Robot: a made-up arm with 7 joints.
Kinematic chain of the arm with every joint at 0, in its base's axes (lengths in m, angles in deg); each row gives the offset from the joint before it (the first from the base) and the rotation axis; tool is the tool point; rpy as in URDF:
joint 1: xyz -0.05 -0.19 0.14 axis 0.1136 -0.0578 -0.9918
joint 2: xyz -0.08 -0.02 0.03 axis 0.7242 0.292 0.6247
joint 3: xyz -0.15 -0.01 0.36 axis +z
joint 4: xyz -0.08 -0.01 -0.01 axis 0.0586 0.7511 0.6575
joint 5: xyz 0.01 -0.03 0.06 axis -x
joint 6: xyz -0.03 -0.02 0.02 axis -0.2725 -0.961 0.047
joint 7: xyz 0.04 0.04 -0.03 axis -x
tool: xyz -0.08 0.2 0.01 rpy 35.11 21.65 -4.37
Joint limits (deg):
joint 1: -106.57..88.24
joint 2: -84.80..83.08
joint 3: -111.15..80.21
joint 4: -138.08..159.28
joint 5: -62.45..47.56
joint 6: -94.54..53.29
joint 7: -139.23..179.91
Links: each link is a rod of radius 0.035 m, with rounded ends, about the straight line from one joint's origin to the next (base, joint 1, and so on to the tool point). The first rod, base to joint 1, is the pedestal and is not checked.
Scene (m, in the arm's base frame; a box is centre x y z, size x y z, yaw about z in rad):
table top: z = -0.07
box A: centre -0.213 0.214 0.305 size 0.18 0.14 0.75 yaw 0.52
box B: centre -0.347 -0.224 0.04 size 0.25 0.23 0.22 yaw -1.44
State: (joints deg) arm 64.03 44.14 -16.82 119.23 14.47 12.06 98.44
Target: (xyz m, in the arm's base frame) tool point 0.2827 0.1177 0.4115
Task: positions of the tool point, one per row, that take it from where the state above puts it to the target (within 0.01 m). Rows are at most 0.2 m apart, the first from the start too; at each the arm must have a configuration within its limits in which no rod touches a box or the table.
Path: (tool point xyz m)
1: -0.5449 -0.0961 0.3945
2: -0.5090 -0.0306 0.5115
3: -0.4285 -0.0192 0.6130
4: -0.3579 -0.0679 0.6770
5: -0.3411 -0.1394 0.7023
6: -0.3810 -0.1797 0.7056
7: -0.2486 -0.1047 0.7356
8: -0.1108 -0.0326 0.7296
9: 0.0205 0.0307 0.6875
10: 0.1344 0.0794 0.6143
11: 0.2230 0.1093 0.5188
12: 0.2827 0.1177 0.4115

